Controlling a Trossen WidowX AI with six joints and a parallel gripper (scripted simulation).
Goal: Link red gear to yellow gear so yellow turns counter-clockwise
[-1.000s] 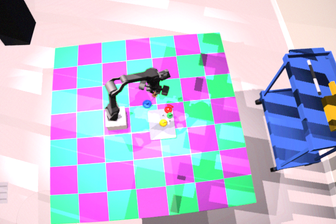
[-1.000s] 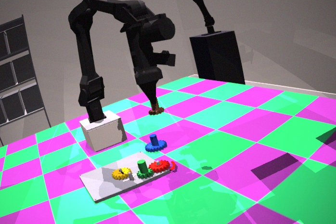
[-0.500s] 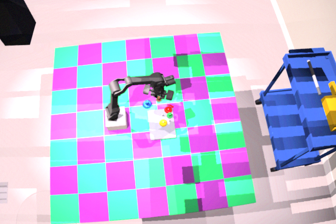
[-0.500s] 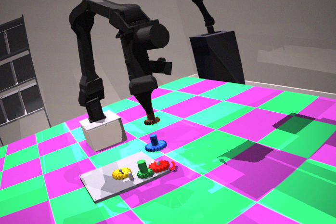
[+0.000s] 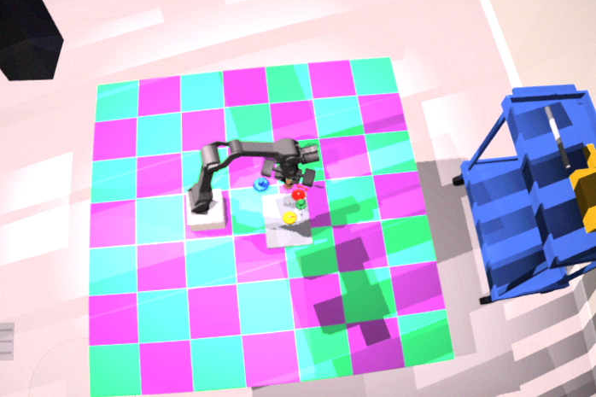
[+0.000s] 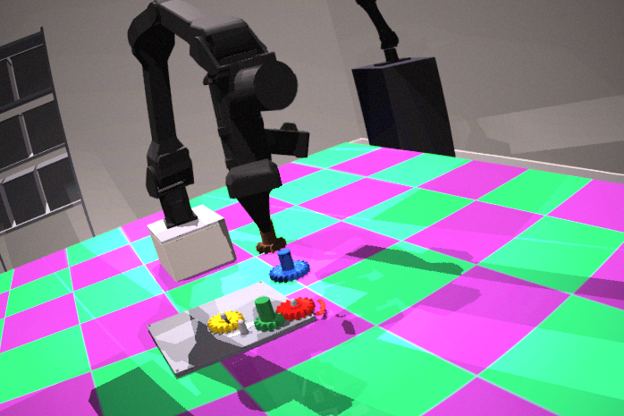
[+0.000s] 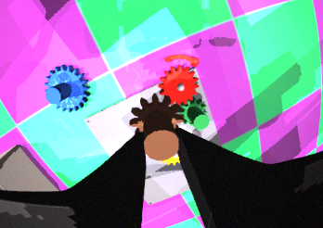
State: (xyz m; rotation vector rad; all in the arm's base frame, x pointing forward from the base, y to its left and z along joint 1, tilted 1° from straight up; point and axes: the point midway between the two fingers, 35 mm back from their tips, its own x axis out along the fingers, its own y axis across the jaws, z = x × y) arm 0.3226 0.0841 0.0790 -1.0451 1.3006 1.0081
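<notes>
My gripper tip is now 10 cm above the green gear, 5 cm short of it and 4 cm to the left of it. From my gripper tip the other things lie so: orange gear 1 cm below; then red gear 10 cm below, 4 cm ahead; then red arrow 11 cm below, 5 cm ahead, 3 cm to the left.
</notes>
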